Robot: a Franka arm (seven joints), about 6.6 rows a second.
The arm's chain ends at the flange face. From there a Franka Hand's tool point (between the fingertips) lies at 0.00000 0.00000 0.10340 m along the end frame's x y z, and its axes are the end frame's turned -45 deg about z.
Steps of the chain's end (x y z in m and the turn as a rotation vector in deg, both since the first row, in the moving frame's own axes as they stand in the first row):
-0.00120, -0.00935, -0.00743, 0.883, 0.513, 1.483
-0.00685, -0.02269, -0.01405, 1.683, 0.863, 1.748
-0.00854, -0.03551, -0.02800, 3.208, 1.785, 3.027
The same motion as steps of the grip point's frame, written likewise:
0.00755, -0.00791, -0.00745, 0.262, 0.987, 1.483
0.01446, -0.02188, -0.01411, 0.580, 1.800, 1.748
0.02548, -0.03279, -0.02821, 1.006, 3.531, 3.027

